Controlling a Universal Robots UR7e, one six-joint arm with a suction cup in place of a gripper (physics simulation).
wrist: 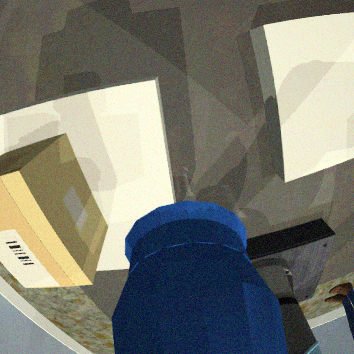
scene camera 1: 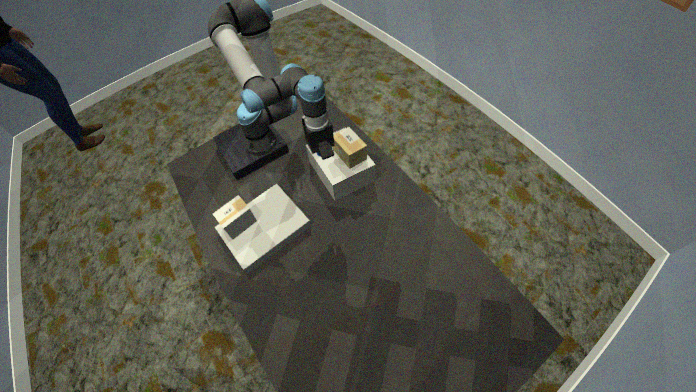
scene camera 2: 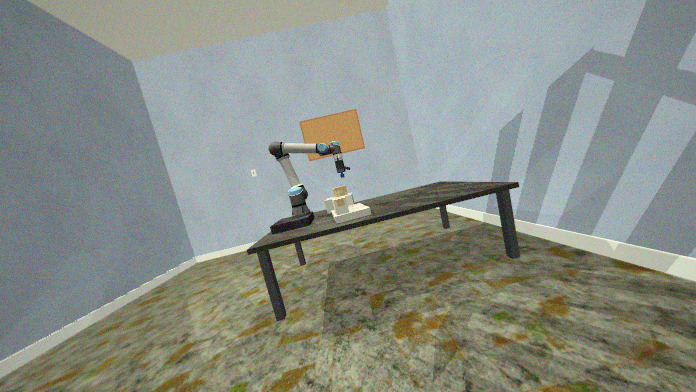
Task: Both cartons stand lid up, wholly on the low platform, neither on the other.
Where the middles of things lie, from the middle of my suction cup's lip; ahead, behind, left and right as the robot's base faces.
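There is the white box (scene camera 1: 339, 180), and my suction cup is 240 mm above it, 100 mm to the right of it and 100 mm past it. I see the low white platform (scene camera 1: 279, 221) too, and counted from my suction cup it is 310 mm to the right, 270 mm below and 30 mm ahead.
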